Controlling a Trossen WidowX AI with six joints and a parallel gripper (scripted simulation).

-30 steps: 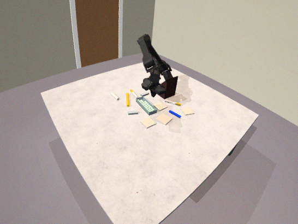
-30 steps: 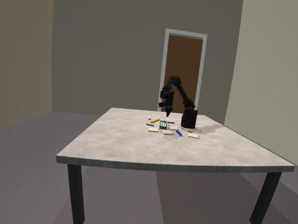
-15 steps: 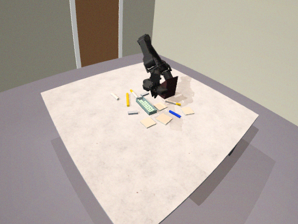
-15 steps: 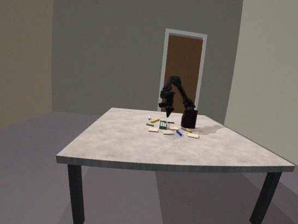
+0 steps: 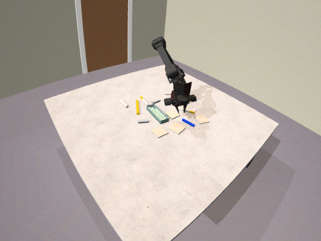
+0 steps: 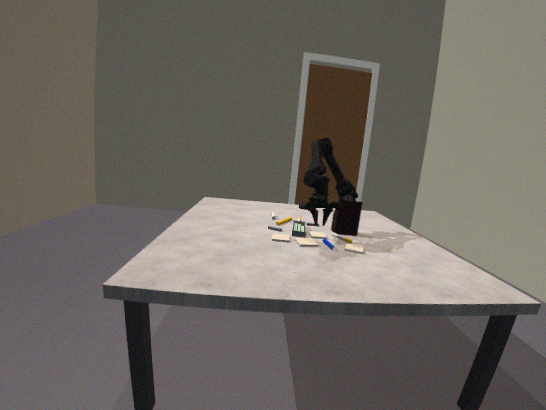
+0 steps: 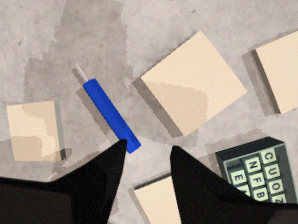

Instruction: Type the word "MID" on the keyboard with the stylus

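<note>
The blue stylus is 70 mm to the left of my gripper tip, 70 mm below it and 40 mm behind it. From my gripper tip the other things lie so: grey bar: 180 mm ahead, 150 mm to the right, 70 mm below.
</note>
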